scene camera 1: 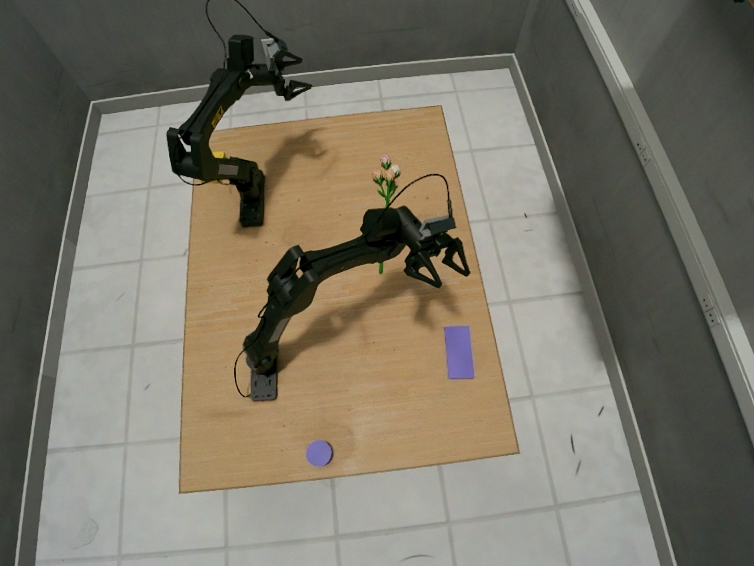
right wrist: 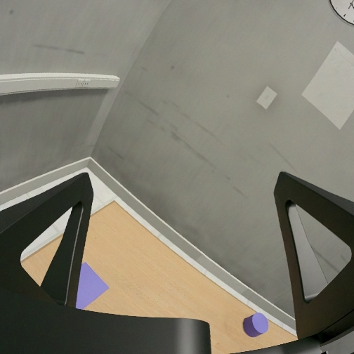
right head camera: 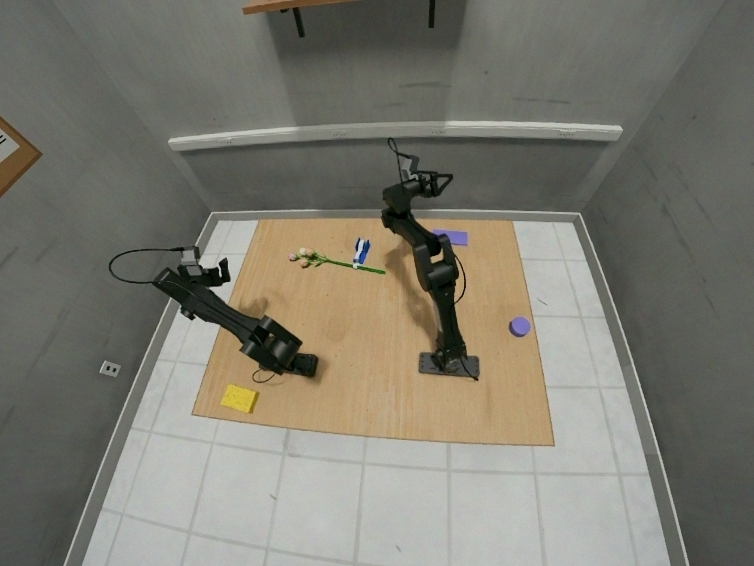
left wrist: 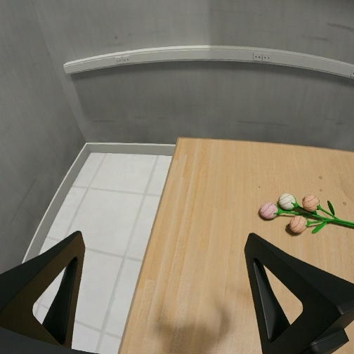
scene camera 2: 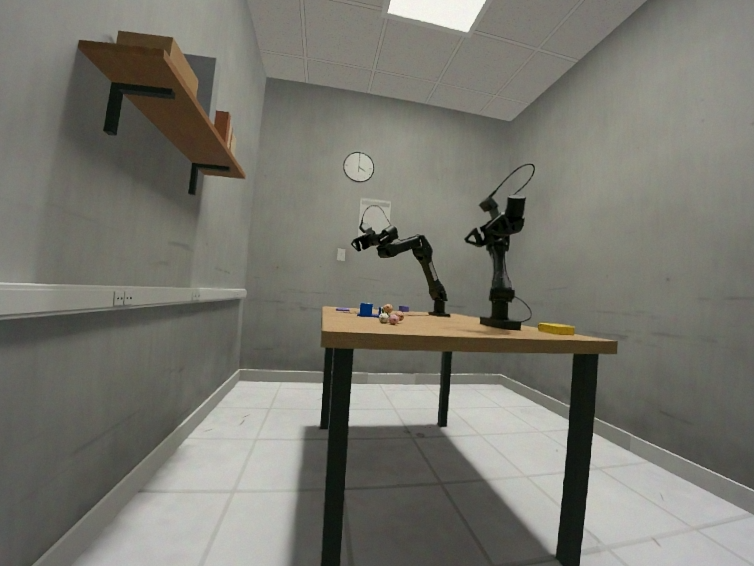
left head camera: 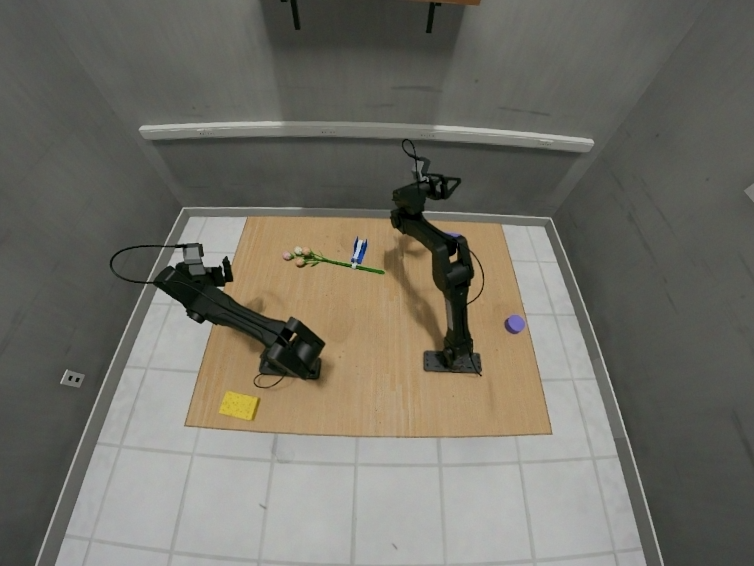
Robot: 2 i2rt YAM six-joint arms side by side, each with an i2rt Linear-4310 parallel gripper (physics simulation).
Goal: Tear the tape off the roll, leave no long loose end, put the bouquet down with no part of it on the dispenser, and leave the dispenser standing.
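Note:
The bouquet lies on the table, its pink, white and peach flowers to the left and green stems to the right in both head views. The blue dispenser stands just behind the stems. White tape is on the stems at the dispenser's front end; whether it joins the roll is too small to tell. My left gripper is open and empty, high over the table's left side. My right gripper is open and empty, high near the back edge.
A flat purple block lies at the back right in the right head view. A purple cylinder stands near the right edge. A yellow sponge lies at the front left. A shelf hangs on the wall.

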